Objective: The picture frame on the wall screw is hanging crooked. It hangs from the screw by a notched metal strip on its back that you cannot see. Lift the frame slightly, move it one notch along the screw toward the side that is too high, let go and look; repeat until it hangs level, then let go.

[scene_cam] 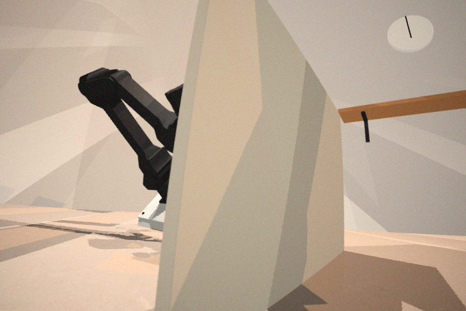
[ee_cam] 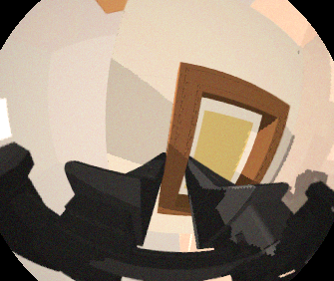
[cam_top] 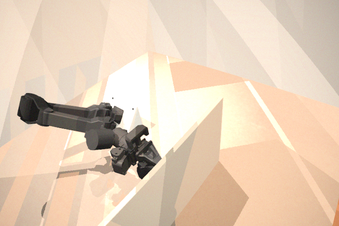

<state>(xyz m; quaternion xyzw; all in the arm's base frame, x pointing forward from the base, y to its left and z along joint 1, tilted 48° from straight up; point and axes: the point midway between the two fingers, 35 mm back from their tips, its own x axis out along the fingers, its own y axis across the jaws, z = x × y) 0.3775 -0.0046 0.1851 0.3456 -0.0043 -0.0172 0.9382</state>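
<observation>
My gripper tip is now 6 cm above the picture frame and 1 cm short of it. Also, from my gripper tip: wall panel (6 cm below, 2 cm ahead).
</observation>
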